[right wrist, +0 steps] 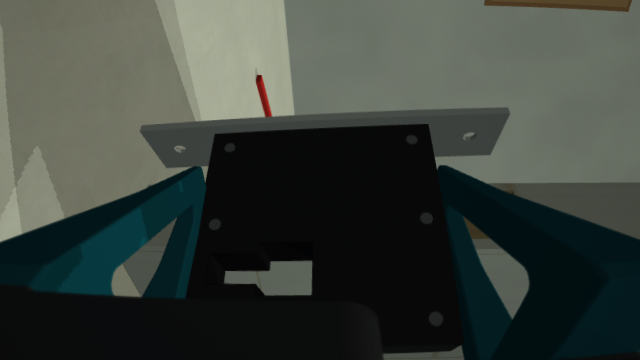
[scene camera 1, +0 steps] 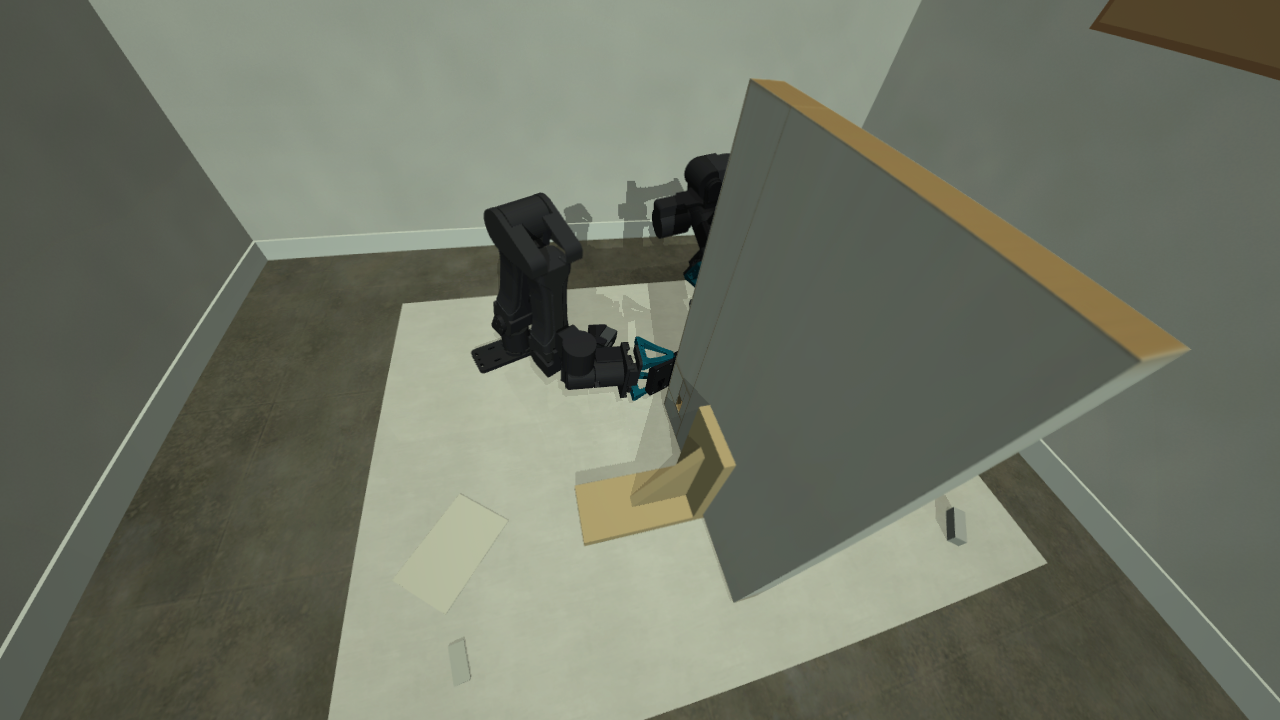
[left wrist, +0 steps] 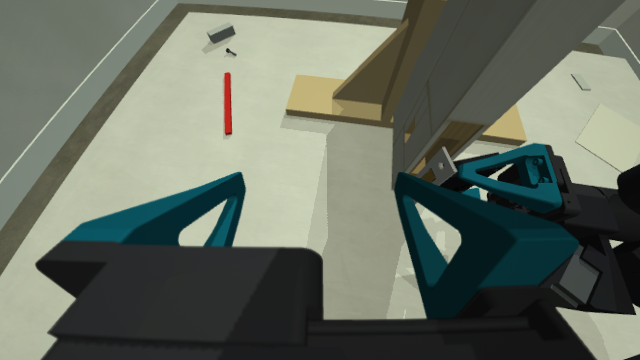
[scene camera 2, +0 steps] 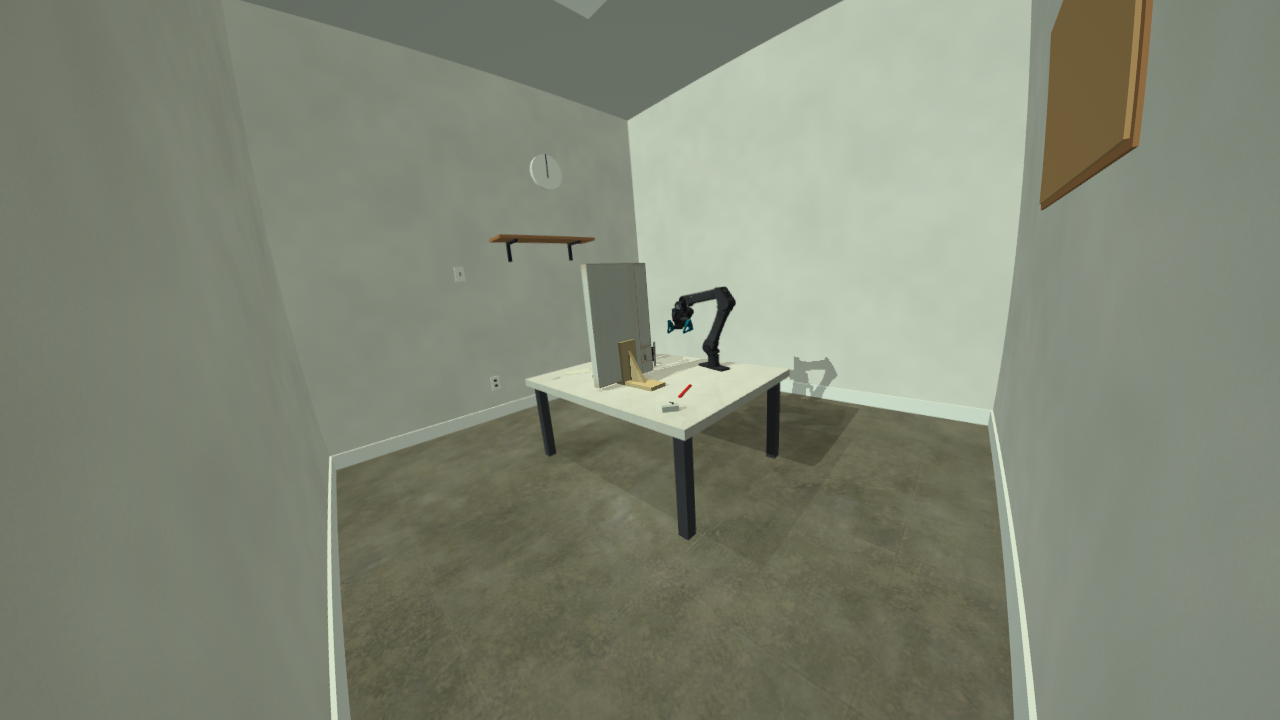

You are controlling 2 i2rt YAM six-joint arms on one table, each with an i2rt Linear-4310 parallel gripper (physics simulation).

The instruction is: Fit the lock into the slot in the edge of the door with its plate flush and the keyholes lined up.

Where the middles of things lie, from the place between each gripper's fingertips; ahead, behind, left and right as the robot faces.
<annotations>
Now: right hand 10 mm short of the lock (right wrist: 358, 194) and 10 mm to the left of it. Also, from my right hand: grey door (scene camera 1: 869, 338) 220 mm ahead, 200 mm above; then tan wooden bracket (scene camera 1: 618, 507) 220 mm ahead, 10 mm below; then pale card (scene camera 1: 438, 570) 200 mm ahead, 440 mm to the right, 100 mm below.
My left gripper is now 15 cm to the left of the lock, 11 cm above it and 6 cm short of it. From my left hand the other things lie so: grey door: 27 cm ahead, 14 cm to the right, 9 cm above; tan wooden bracket: 27 cm ahead, 14 cm to the right, 12 cm below; pale card: 58 cm to the right, 25 cm ahead, 22 cm below.
</annotations>
